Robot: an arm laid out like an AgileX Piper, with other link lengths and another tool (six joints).
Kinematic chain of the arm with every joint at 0, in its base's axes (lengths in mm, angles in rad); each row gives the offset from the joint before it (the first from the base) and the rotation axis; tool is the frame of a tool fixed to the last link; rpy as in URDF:
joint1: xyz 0 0 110.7 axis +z
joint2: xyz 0 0 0 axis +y
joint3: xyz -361.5 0 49.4 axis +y
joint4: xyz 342.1 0 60.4 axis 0.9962 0 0.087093
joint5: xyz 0 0 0 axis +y
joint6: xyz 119.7 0 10.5 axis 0.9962 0 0.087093
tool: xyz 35.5 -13 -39.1 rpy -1.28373 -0.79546 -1.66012
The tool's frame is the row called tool.
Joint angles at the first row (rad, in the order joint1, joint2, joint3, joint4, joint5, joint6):
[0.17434 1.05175 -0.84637 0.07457 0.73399 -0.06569]
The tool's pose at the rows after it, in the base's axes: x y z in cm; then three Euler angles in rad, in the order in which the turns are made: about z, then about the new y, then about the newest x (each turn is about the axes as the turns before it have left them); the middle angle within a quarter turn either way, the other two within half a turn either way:
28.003, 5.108, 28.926, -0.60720, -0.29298, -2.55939
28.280, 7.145, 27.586, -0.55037, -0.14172, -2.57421
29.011, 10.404, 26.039, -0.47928, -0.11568, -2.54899
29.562, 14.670, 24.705, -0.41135, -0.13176, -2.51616
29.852, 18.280, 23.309, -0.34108, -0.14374, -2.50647
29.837, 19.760, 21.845, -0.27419, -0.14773, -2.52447
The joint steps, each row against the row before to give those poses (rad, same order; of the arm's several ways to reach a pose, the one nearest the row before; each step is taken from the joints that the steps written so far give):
[0.00001 0.10990 -0.08690 0.05442 0.20248 -0.03741]
[0.01350 0.07587 -0.02520 0.11377 0.07798 -0.04985]
[0.08221 0.05275 0.00369 0.04640 -0.05225 -0.01727]
[0.11839 0.05105 -0.00263 0.01213 -0.09118 0.01967]
[0.09559 0.05748 -0.01119 0.00189 -0.06569 0.00547]
[0.04191 0.03860 0.00416 0.00210 -0.02643 -0.03449]

